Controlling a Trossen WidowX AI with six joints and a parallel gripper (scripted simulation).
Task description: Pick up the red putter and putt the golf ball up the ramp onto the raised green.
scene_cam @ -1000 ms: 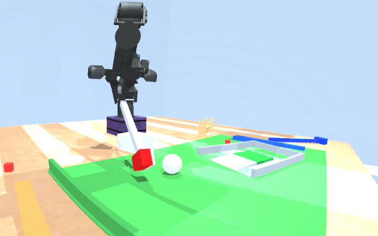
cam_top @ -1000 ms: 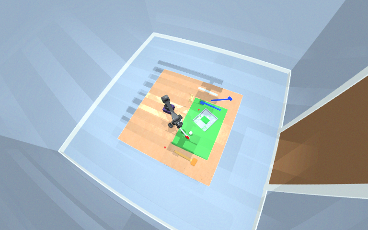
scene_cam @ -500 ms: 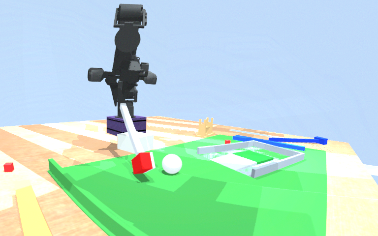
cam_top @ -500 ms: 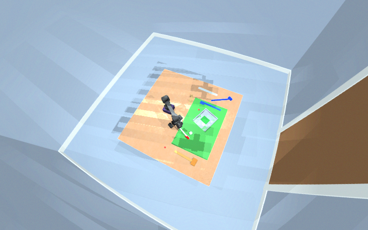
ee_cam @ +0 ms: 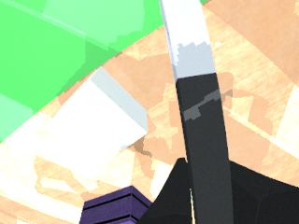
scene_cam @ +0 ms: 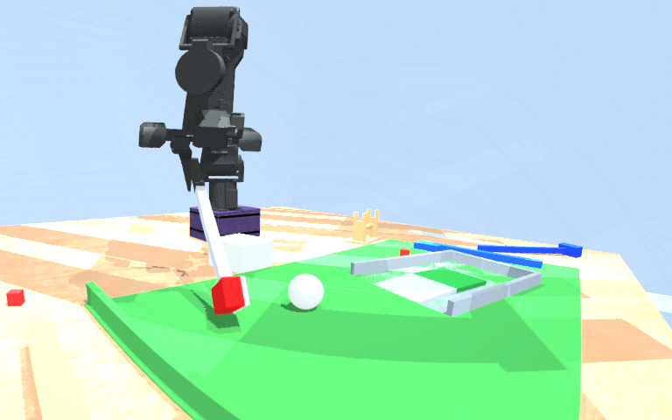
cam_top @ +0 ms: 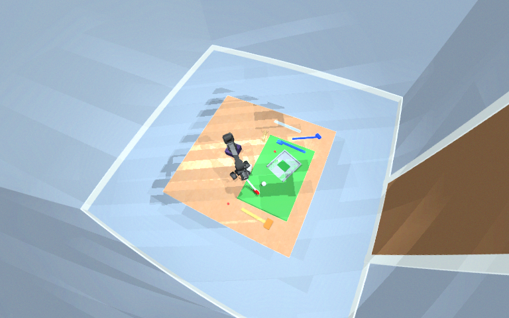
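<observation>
Right now my gripper tip is 20 mm short of the white block, 90 mm to the right of it and 100 mm above it. Also, from my gripper tip: white golf ball (220 mm ahead, 10 mm to the right, 100 mm below); grey-walled frame (350 mm ahead, 230 mm to the left, 120 mm below); green mat (320 mm ahead, 120 mm to the left, 130 mm below).
</observation>
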